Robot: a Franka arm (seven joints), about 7 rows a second.
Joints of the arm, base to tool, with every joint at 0 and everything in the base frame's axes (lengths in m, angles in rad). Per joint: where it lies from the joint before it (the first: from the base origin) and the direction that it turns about. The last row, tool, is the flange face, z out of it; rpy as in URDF.
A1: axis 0 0 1 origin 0 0 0.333
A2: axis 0 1 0 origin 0 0 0
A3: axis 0 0 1 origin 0 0 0.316
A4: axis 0 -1 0 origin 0.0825 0 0
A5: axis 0 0 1 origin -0.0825 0 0.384
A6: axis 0 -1 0 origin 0 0 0
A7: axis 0 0 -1 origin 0.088 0 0
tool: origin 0 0 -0.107 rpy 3.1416 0 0
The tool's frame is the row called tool.
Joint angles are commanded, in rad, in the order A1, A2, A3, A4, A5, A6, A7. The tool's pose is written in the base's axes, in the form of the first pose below.
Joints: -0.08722, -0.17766, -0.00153, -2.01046, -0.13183, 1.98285, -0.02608
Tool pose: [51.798 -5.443 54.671 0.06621 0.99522 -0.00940 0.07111]
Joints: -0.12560, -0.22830, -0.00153, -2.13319, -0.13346, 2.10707, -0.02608
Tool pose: [50.161 -7.047 52.473 0.06782 0.99284 -0.02206 0.09579]
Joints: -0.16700, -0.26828, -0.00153, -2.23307, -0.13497, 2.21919, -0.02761
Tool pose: [48.651 -8.721 50.719 0.07039 0.98958 -0.03618 0.12026]
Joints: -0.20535, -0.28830, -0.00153, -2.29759, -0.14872, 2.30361, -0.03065
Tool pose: [47.627 -10.313 49.441 0.07858 0.98626 -0.04591 0.13790]
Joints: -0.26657, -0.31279, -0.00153, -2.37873, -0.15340, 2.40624, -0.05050
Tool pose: [45.973 -12.736 47.776 0.08607 0.98200 -0.05969 0.15718]
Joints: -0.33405, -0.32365, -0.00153, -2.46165, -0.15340, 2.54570, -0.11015
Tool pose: [44.352 -15.264 45.863 0.09797 0.97624 -0.05677 0.18478]
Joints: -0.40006, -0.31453, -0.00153, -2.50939, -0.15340, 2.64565, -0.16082
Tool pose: [43.065 -17.851 44.336 0.11023 0.97172 -0.05961 0.20012]
